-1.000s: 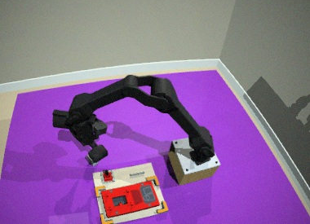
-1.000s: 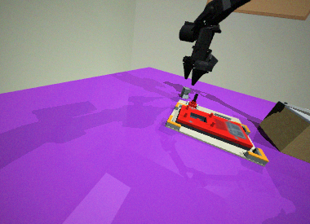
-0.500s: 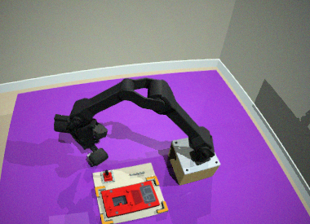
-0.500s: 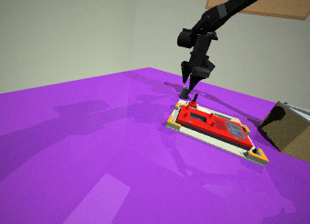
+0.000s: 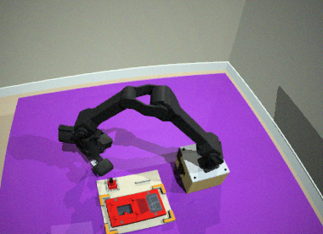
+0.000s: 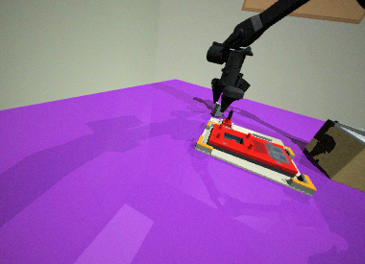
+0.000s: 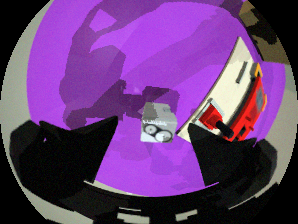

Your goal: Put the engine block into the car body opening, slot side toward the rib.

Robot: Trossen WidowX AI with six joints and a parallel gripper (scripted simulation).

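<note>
Now: the dark grey engine block 10 mm behind my gripper tip, 10 mm to the left of it and 10 mm below it. Also, from my gripper tip: red-and-black post (40 mm behind, 90 mm to the left).
</note>
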